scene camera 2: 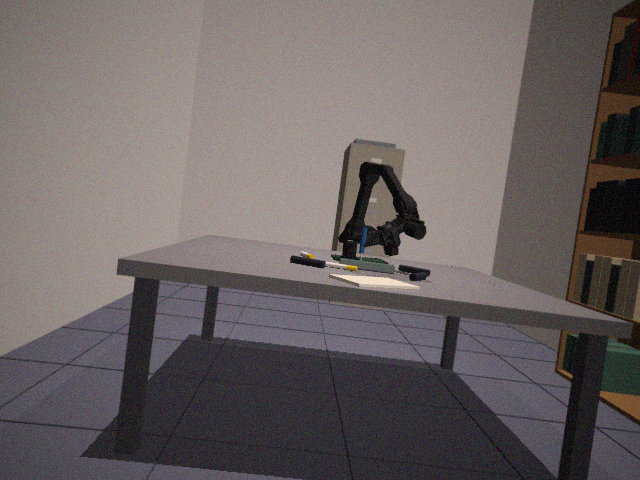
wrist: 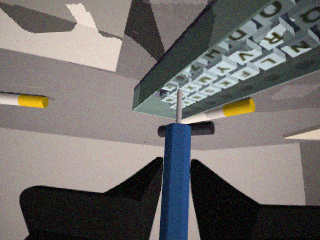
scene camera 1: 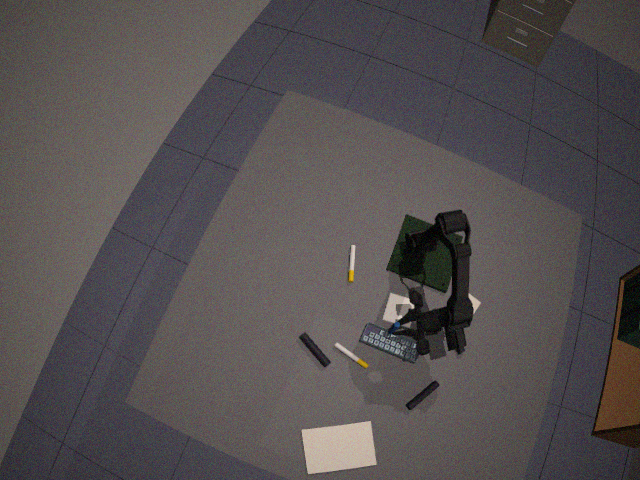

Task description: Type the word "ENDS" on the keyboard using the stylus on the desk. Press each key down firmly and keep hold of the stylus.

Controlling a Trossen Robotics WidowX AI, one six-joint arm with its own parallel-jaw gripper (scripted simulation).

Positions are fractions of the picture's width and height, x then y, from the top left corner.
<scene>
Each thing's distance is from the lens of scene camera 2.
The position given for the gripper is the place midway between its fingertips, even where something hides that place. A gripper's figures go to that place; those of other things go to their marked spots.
gripper (scene camera 2: 0.57, 0.51): 1.88 m
white paper sheet (scene camera 2: 0.56, 0.59): 1.43 m
</scene>
